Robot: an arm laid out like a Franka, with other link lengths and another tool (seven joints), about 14 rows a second.
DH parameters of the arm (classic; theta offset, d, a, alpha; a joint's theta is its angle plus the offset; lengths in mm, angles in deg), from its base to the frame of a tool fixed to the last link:
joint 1: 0 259.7 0 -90
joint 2: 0 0 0 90
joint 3: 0 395 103.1 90
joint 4: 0 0 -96.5 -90
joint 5: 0 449.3 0 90
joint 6: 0 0 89.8 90
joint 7: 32 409.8 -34 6.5
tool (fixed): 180 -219.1 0 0
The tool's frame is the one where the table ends.
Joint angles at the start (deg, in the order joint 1, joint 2, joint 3, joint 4, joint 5, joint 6, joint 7):
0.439 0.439 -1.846 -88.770 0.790 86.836 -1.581
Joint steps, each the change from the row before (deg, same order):
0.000 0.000 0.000 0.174 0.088 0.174 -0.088
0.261 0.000 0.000 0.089 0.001 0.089 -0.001
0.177 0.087 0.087 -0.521 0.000 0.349 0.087
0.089 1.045 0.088 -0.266 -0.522 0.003 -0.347
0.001 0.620 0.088 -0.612 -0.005 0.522 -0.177
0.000 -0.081 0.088 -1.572 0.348 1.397 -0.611
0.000 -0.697 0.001 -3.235 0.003 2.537 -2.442
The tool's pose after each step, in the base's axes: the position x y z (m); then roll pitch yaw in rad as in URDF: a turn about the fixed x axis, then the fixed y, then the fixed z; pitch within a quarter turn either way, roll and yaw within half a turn. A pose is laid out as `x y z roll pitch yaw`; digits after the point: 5 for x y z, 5 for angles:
0.59464 -0.01579 0.56423 3.03298 -0.03811 2.58809
0.59514 -0.01309 0.56505 3.03139 -0.03544 2.59270
0.59600 -0.01029 0.55995 3.03377 -0.03932 2.59561
0.60093 -0.01038 0.54679 3.05332 -0.05427 2.60386
0.60461 -0.00957 0.53539 3.05964 -0.06491 2.60807
0.60573 -0.00797 0.52367 3.05438 -0.06969 2.62006
0.60377 -0.00983 0.50484 3.05111 -0.07092 2.66226

